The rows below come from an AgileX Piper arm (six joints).
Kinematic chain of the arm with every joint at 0, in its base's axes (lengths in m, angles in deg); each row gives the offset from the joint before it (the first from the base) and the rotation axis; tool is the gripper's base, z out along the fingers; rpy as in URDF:
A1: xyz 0 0 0.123 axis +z
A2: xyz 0 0 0 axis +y
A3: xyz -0.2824 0 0.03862 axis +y
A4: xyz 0.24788 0 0.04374 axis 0.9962 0 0.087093
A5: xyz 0 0 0 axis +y
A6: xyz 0.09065 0 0.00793 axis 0.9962 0 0.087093
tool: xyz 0 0 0 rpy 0 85.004 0
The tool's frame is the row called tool.
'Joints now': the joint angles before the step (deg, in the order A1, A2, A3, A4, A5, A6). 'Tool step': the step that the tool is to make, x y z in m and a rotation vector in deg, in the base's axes. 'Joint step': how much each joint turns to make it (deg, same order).
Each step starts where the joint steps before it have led.
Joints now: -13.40, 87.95, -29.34, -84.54, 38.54, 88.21
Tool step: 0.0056, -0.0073, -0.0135, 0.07, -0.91, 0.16
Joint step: -1.77, 4.00, -0.01, -7.64, -1.47, 7.86
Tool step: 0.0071, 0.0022, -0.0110, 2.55, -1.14, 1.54
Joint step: -0.03, 2.65, -0.24, -4.20, -2.95, 5.27
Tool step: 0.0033, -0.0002, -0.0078, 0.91, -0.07, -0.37
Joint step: -0.01, 2.13, -0.33, -1.76, -0.40, 3.03
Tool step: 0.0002, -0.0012, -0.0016, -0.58, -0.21, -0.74
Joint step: 0.00, 0.64, -0.01, -0.84, 0.93, 1.51
